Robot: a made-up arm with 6 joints.
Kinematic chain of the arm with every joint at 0, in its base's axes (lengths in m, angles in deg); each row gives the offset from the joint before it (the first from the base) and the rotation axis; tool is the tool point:
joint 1: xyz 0 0 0.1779 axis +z
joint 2: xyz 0 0.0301 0 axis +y
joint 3: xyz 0 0 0.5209 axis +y
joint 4: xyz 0 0 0.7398 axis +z
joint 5: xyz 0 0 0 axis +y
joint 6: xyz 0 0 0.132 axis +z
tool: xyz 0 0 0
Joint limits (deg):
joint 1: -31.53..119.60
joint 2: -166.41..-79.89
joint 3: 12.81..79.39
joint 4: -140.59..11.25
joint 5: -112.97..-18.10
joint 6: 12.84..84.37
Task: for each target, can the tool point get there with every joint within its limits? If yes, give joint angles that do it. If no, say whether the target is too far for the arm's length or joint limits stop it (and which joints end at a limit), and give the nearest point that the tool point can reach.
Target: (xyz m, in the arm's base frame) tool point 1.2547 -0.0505 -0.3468
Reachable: no: joint limits stop it (at a limit: joint 1, joint 2, joint 3, joint 4, joint 5) | nearest point 0.3975 -0.7126 -0.4117 | short by 1.085 m
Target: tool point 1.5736 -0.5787 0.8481
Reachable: no: too far | nearest point 0.5683 -1.0169 0.7610 | short by 1.100 m
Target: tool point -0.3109 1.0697 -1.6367
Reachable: no: too far | nearest point -0.4113 0.3956 -1.0491 | short by 0.900 m
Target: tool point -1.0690 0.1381 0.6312
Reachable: yes | joints -0.01 -102.25 61.39 -63.14 -66.34 49.29
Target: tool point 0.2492 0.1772 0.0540
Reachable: no: joint limits stop it (at a limit: joint 1, joint 2, joint 3, joint 4, joint 5) | nearest point 0.3043 -0.7528 -0.1989 | short by 0.965 m
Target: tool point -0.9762 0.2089 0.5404
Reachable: yes | joints -5.72 -107.81 72.33 -38.49 -101.74 54.08
